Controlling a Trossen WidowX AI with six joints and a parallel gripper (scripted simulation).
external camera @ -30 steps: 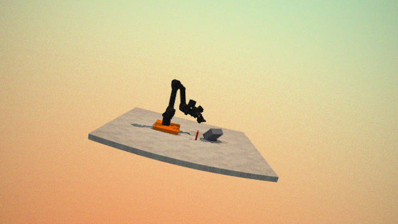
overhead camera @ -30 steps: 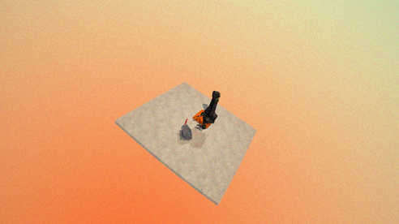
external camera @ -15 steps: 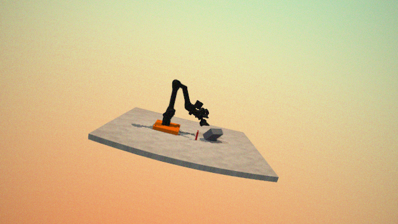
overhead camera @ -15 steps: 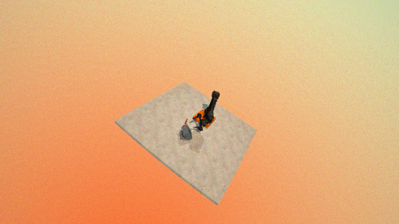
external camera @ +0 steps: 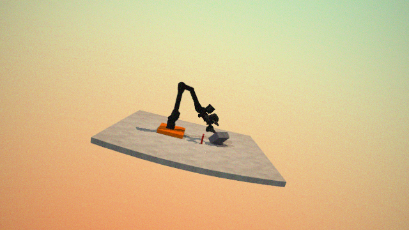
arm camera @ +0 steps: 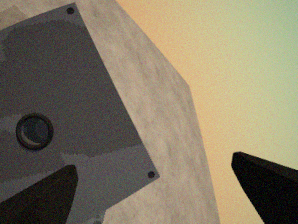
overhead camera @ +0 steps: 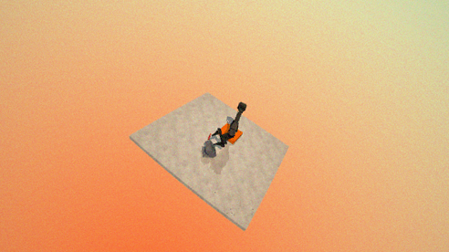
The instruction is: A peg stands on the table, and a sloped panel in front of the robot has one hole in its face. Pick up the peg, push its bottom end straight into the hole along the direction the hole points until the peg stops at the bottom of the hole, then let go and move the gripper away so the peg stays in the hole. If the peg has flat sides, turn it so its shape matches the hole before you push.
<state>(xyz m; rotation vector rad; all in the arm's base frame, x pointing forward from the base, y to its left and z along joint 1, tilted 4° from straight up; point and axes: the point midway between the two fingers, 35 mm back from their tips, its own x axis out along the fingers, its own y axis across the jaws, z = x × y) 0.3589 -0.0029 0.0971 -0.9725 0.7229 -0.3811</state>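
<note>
Right now the red peg is 10 cm behind my gripper tip, 8 cm to the right of it and 7 cm below it. Also, from my gripper tip: grey sloped panel 3 cm ahead, 3 cm to the left, 7 cm below.
</note>
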